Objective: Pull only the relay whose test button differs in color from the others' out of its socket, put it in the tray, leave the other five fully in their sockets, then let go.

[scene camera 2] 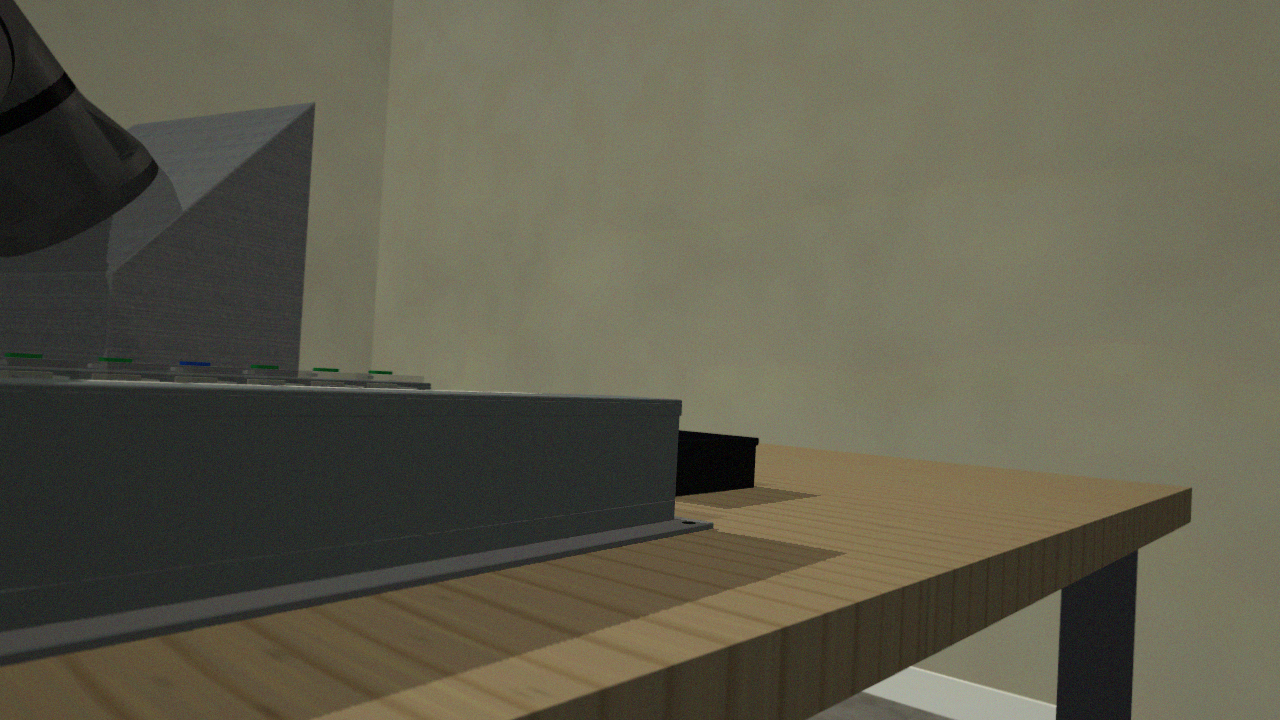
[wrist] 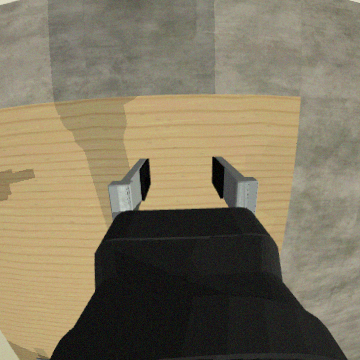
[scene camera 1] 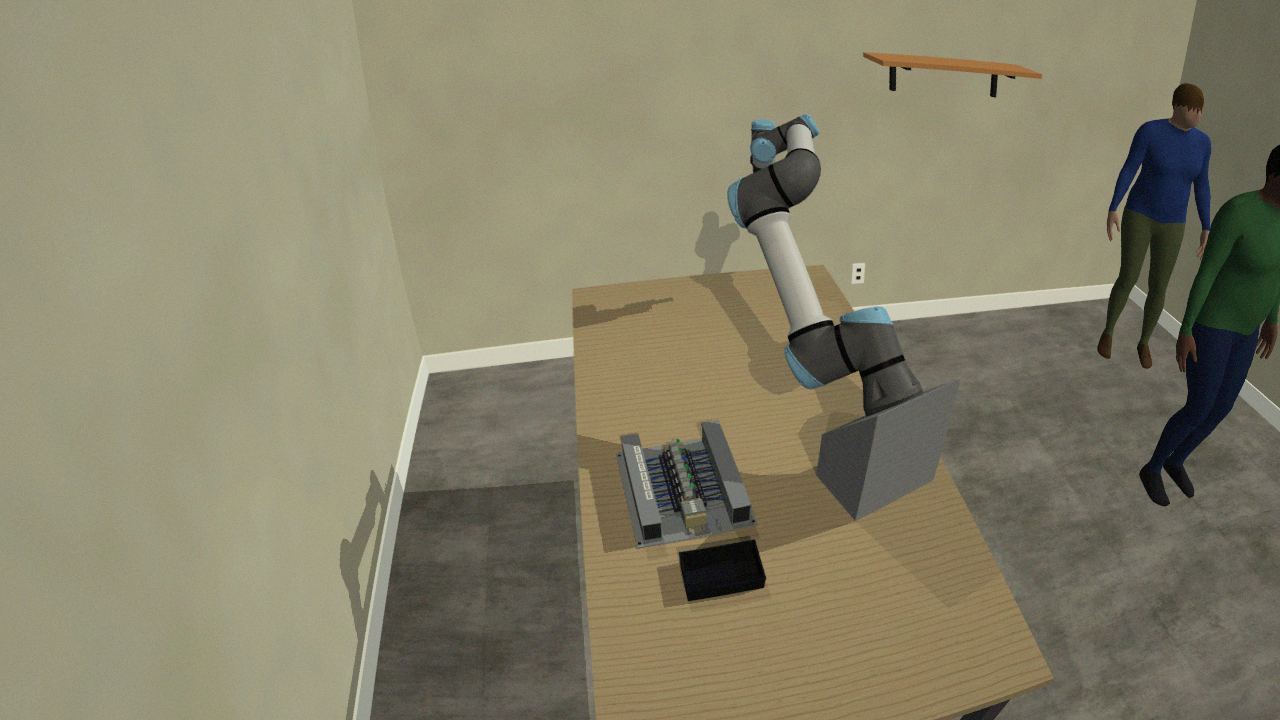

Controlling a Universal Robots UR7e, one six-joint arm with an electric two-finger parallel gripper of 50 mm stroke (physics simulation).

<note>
In view: my gripper (wrist: 180, 170) and a panel (scene camera 1: 673, 529).
</note>
